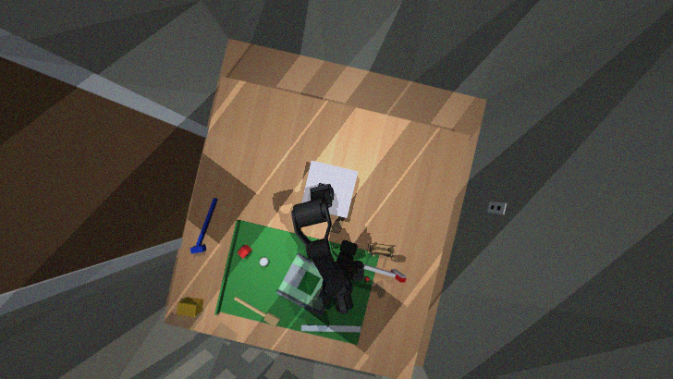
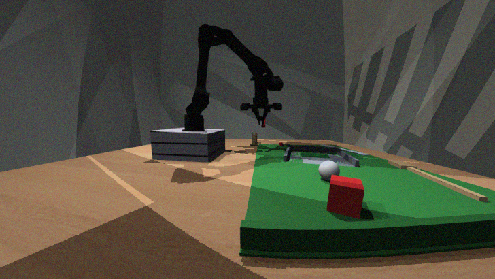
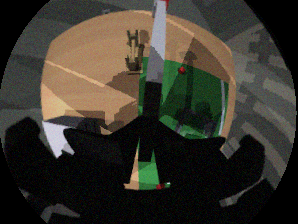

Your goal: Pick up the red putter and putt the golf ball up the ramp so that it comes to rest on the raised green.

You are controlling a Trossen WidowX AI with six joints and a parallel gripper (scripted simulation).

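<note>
Right now my gripper tip is 10 mm past the red putter, 110 mm to the right of it and 20 mm below it. The rest, counted from my gripper tip: white bar (400 mm ahead, 80 mm to the left, 120 mm below); red cube (180 mm ahead, 460 mm to the right, 100 mm below); white golf ball (200 mm ahead, 360 mm to the right, 100 mm below).
</note>
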